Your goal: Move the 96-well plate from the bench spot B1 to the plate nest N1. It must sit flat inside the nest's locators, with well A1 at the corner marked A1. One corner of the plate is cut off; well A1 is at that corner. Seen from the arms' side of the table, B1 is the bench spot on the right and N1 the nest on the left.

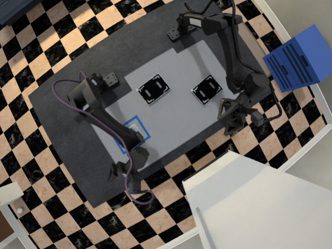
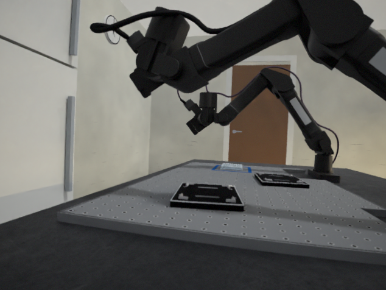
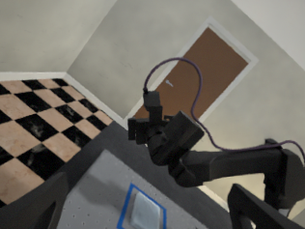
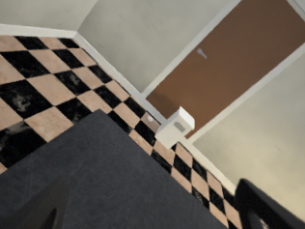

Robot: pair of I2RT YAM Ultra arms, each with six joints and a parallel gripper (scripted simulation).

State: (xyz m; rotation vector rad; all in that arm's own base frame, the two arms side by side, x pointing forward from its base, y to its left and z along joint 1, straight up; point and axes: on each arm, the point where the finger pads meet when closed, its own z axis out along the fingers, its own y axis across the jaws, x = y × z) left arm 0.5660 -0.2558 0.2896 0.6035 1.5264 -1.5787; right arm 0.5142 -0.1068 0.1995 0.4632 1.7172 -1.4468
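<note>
My right gripper is now 150 mm past the clear 96-well plate, 130 mm to the right of it and 190 mm above it.
</note>
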